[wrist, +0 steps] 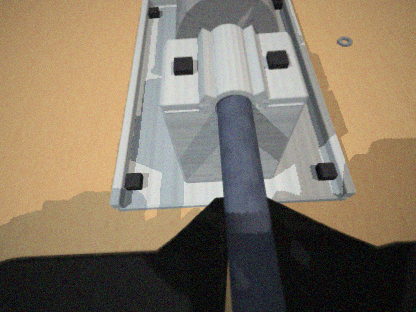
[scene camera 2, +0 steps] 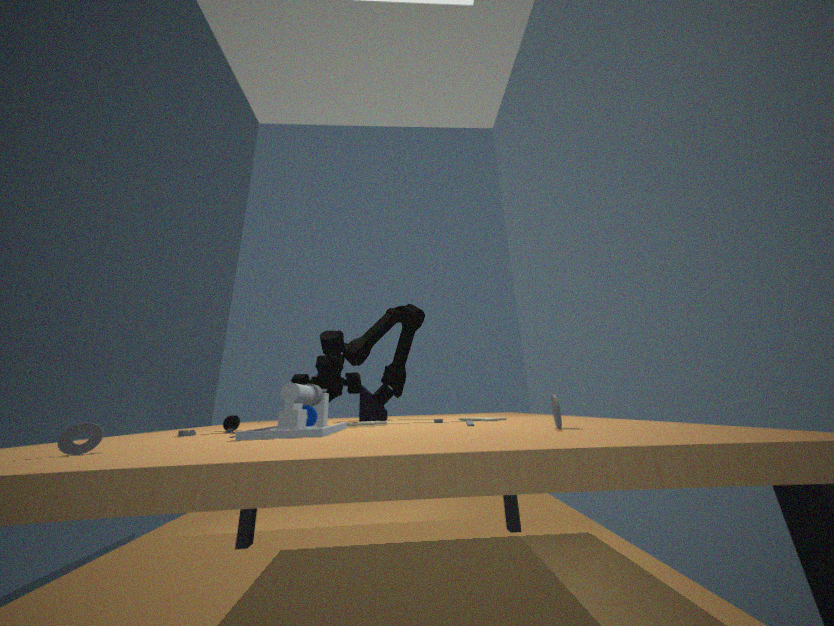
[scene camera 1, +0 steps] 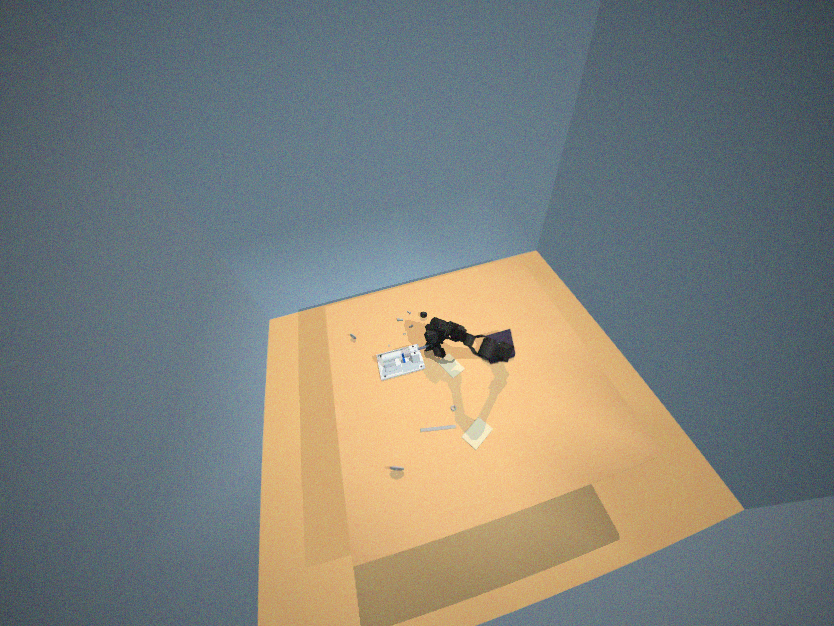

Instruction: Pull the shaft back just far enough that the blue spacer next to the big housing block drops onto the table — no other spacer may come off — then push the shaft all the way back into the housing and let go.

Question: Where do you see a baseplate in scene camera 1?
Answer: At 390, 363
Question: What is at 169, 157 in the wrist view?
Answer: A baseplate.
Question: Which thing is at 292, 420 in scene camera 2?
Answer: A baseplate.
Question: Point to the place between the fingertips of the gripper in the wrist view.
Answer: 239, 207
